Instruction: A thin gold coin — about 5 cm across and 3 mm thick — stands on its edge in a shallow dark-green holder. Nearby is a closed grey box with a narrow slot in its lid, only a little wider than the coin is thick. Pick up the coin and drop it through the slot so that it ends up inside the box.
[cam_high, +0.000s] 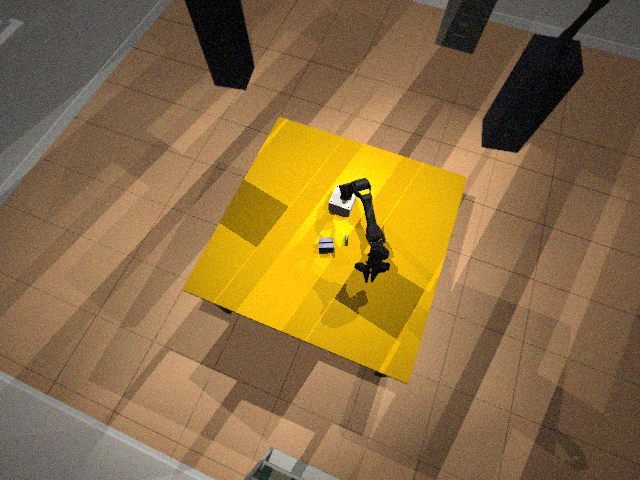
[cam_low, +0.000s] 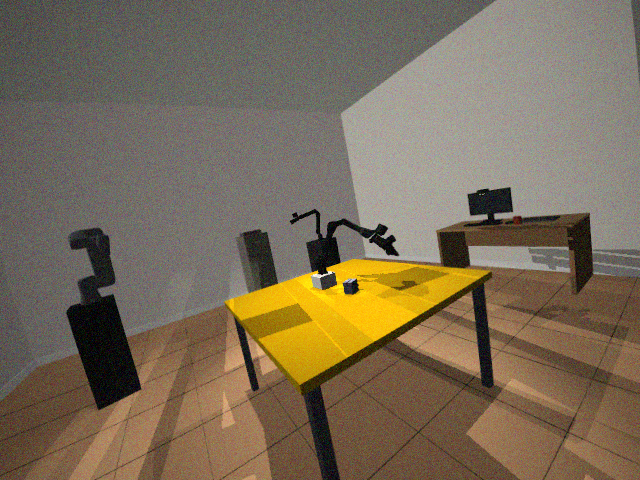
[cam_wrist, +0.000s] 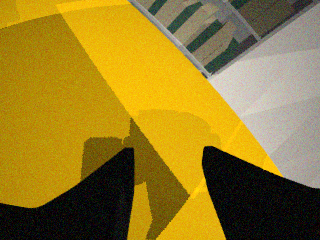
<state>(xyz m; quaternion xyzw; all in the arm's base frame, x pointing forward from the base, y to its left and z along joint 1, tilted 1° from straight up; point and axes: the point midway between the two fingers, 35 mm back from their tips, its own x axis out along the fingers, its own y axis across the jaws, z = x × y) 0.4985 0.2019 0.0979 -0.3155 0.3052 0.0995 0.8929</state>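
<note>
The gold coin is 28 cm behind my gripper tip, 15 cm to the right of it and 15 cm below it.
</note>
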